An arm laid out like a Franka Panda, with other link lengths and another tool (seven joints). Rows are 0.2 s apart.
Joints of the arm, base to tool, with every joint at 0 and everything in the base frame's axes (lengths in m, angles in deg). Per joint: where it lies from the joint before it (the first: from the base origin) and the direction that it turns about. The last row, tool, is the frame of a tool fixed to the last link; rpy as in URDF.
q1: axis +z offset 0 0 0.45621
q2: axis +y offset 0 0 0
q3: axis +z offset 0 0 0.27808
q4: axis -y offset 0.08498 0 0
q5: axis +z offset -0.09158 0 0.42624
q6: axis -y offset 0 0 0
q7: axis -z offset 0.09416 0 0
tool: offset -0.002 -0.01 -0.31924 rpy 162 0 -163.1
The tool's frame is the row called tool.
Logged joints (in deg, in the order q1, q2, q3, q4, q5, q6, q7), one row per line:
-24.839, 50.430, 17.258, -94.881, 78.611, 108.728, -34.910
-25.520, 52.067, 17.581, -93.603, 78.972, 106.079, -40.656
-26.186, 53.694, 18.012, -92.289, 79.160, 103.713, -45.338
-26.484, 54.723, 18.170, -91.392, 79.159, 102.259, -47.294
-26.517, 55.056, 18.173, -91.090, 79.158, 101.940, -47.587
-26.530, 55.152, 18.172, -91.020, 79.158, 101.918, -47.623
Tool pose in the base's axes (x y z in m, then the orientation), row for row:
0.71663, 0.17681, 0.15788, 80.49, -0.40, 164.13
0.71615, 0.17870, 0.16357, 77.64, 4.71, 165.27
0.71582, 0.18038, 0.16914, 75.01, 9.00, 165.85
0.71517, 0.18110, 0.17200, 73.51, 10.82, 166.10
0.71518, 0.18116, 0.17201, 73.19, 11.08, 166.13
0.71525, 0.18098, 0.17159, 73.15, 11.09, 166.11
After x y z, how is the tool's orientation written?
As angles about the fixed x, y, z axes (roll, pitch, yaw), in degrees.
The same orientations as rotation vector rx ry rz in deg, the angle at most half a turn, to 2 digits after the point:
15.52, 108.12, 127.86
8.10, 104.37, 128.31
2.14, 100.70, 128.59
-0.48, 98.71, 129.03
-0.87, 98.30, 129.17
-0.87, 98.25, 129.19

